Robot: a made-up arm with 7 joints. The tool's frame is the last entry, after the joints.
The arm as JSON. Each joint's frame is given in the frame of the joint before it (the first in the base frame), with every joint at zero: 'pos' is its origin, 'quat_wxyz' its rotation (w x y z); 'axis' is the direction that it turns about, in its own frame. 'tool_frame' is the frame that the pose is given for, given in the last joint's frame.
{
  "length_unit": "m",
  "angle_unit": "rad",
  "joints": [
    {
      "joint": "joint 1",
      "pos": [
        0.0,
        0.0,
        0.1
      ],
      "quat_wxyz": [
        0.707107,
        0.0,
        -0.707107,
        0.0
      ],
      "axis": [
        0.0,
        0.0,
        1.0
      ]
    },
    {
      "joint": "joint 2",
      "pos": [
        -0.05,
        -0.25,
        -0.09
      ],
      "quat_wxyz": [
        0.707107,
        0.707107,
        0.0,
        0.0
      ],
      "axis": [
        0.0,
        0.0,
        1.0
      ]
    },
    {
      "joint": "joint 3",
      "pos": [
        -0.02,
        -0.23,
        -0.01
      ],
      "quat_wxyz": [
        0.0,
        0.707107,
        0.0,
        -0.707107
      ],
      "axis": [
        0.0,
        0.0,
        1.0
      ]
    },
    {
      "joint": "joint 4",
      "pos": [
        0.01,
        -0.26,
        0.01
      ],
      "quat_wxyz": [
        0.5,
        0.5,
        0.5,
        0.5
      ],
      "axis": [
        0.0,
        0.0,
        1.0
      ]
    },
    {
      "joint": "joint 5",
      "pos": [
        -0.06,
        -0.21,
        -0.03
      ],
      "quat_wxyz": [
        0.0,
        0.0,
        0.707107,
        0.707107
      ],
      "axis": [
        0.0,
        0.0,
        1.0
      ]
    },
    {
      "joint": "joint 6",
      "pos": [
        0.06,
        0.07,
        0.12
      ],
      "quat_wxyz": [
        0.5,
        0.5,
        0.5,
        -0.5
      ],
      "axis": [
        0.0,
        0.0,
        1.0
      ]
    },
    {
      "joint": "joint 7",
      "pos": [
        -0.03,
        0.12,
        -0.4
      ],
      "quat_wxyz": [
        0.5,
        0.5,
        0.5,
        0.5
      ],
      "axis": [
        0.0,
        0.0,
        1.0
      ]
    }
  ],
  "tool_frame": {
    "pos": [
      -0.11,
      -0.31,
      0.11
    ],
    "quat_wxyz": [
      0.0,
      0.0,
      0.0,
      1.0
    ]
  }
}
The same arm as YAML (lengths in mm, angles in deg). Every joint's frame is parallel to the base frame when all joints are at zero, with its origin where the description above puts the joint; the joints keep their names.
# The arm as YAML. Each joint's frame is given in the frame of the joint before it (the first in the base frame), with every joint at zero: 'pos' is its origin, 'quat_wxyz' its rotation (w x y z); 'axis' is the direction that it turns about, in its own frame. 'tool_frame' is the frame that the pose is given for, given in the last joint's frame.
length_unit: mm
angle_unit: deg
joints:
  - joint: joint 1
    pos: [0.0, 0.0, 100.0]
    quat_wxyz: [1.0, 0.0, 0.0, 0.0]
    axis: "-x"
  - joint: joint 2
    pos: [90.0, -250.0, -50.0]
    quat_wxyz: [1.0, 0.0, 0.0, 0.0]
    axis: "-y"
  - joint: joint 3
    pos: [230.0, 10.0, -20.0]
    quat_wxyz: [1.0, 0.0, 0.0, 0.0]
    axis: "-z"
  - joint: joint 4
    pos: [-260.0, 10.0, -10.0]
    quat_wxyz: [1.0, 0.0, 0.0, 0.0]
    axis: "+y"
  - joint: joint 5
    pos: [-60.0, -30.0, 210.0]
    quat_wxyz: [1.0, 0.0, 0.0, 0.0]
    axis: "-z"
  - joint: joint 6
    pos: [-60.0, 70.0, -120.0]
    quat_wxyz: [1.0, 0.0, 0.0, 0.0]
    axis: "-y"
  - joint: joint 7
    pos: [-120.0, 400.0, -30.0]
    quat_wxyz: [1.0, 0.0, 0.0, 0.0]
    axis: "+z"
tool_frame:
  pos: [110.0, 310.0, 110.0]
  quat_wxyz: [1.0, 0.0, 0.0, 0.0]

